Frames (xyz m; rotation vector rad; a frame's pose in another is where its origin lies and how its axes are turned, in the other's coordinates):
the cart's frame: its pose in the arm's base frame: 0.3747 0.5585 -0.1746 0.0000 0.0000 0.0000
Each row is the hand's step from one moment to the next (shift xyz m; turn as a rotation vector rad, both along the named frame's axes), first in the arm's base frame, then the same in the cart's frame.
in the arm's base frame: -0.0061 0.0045 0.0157 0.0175 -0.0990 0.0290
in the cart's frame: -0.0061 0.0045 0.0157 0.0175 -0.0990 0.0290
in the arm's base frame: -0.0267 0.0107 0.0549 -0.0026 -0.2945 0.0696
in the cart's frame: -0.0267 0.0107 0.0549 -0.0026 -0.2945 0.0696
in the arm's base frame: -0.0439 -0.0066 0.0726 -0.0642 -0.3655 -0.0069
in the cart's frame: -0.0439 -0.0066 0.0726 -0.0642 -0.3655 -0.0069
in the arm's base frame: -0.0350 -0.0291 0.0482 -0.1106 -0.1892 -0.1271
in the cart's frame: -0.0350 -0.0291 0.0482 -0.1106 -0.1892 -0.1271
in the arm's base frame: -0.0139 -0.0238 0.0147 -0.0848 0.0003 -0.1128
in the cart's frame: -0.0139 -0.0238 0.0147 -0.0848 0.0003 -0.1128
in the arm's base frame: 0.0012 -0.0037 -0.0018 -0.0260 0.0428 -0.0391
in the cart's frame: 0.0012 -0.0037 -0.0018 -0.0260 0.0428 -0.0391
